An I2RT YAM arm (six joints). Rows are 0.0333 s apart.
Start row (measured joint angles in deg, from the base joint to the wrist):
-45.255 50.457 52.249 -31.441 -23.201 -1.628
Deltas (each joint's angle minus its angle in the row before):
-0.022 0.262 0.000 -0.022 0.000 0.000
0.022 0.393 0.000 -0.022 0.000 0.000
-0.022 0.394 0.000 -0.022 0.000 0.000
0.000 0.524 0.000 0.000 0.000 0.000
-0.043 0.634 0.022 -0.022 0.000 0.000
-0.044 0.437 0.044 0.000 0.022 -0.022
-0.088 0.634 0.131 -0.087 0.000 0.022
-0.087 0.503 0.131 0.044 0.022 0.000
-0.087 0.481 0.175 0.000 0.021 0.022
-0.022 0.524 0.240 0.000 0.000 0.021
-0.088 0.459 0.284 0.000 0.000 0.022
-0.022 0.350 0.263 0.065 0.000 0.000
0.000 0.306 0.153 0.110 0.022 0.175
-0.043 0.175 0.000 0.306 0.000 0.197
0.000 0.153 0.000 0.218 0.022 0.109
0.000 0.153 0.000 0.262 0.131 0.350
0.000 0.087 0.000 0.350 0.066 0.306
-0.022 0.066 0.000 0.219 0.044 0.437
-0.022 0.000 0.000 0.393 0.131 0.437
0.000 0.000 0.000 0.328 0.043 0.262
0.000 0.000 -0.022 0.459 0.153 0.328
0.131 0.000 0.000 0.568 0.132 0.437
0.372 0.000 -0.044 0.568 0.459 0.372
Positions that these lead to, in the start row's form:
-45.277 50.719 52.249 -31.463 -23.201 -1.628
-45.255 51.112 52.249 -31.485 -23.201 -1.628
-45.277 51.506 52.249 -31.507 -23.201 -1.628
-45.277 52.030 52.249 -31.507 -23.201 -1.628
-45.320 52.664 52.271 -31.529 -23.201 -1.628
-45.364 53.101 52.315 -31.529 -23.179 -1.650
-45.452 53.735 52.446 -31.616 -23.179 -1.628
-45.539 54.238 52.577 -31.572 -23.157 -1.628
-45.626 54.719 52.752 -31.572 -23.136 -1.606
-45.648 55.243 52.992 -31.572 -23.136 -1.585
-45.736 55.702 53.276 -31.572 -23.136 -1.563
-45.758 56.052 53.539 -31.507 -23.136 -1.563
-45.758 56.358 53.692 -31.397 -23.114 -1.388
-45.801 56.533 53.692 -31.091 -23.114 -1.191
-45.801 56.686 53.692 -30.873 -23.092 -1.082
-45.801 56.839 53.692 -30.611 -22.961 -0.732
-45.801 56.926 53.692 -30.261 -22.895 -0.426
-45.823 56.992 53.692 -30.042 -22.851 0.011
-45.845 56.992 53.692 -29.649 -22.720 0.448
-45.845 56.992 53.692 -29.321 -22.677 0.710
-45.845 56.992 53.670 -28.862 -22.524 1.038
-45.714 56.992 53.670 -28.294 -22.392 1.475
-45.342 56.992 53.626 -27.726 -21.933 1.847

